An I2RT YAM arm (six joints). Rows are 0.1 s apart.
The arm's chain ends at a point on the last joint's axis. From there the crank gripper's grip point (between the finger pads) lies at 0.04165 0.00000 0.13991 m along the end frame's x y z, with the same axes.
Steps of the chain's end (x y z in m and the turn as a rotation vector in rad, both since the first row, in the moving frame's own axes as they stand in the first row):
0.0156, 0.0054, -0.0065, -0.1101, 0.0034, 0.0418
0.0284, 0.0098, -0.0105, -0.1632, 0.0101, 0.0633
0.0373, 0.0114, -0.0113, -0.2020, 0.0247, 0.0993
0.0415, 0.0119, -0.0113, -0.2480, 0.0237, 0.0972
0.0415, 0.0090, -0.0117, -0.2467, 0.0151, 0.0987
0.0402, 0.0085, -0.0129, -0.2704, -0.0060, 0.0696
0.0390, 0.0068, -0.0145, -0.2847, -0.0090, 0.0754
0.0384, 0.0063, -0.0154, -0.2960, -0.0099, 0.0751
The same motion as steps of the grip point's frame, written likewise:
0.0157, 0.0225, -0.0076, -0.1101, 0.0034, 0.0418
0.0290, 0.0351, -0.0130, -0.1632, 0.0101, 0.0633
0.0391, 0.0436, -0.0156, -0.2020, 0.0247, 0.0993
0.0429, 0.0502, -0.0171, -0.2480, 0.0237, 0.0972
0.0417, 0.0472, -0.0171, -0.2467, 0.0151, 0.0987
0.0380, 0.0487, -0.0181, -0.2704, -0.0060, 0.0696
0.0361, 0.0492, -0.0202, -0.2847, -0.0090, 0.0754
0.0354, 0.0502, -0.0215, -0.2960, -0.0099, 0.0751

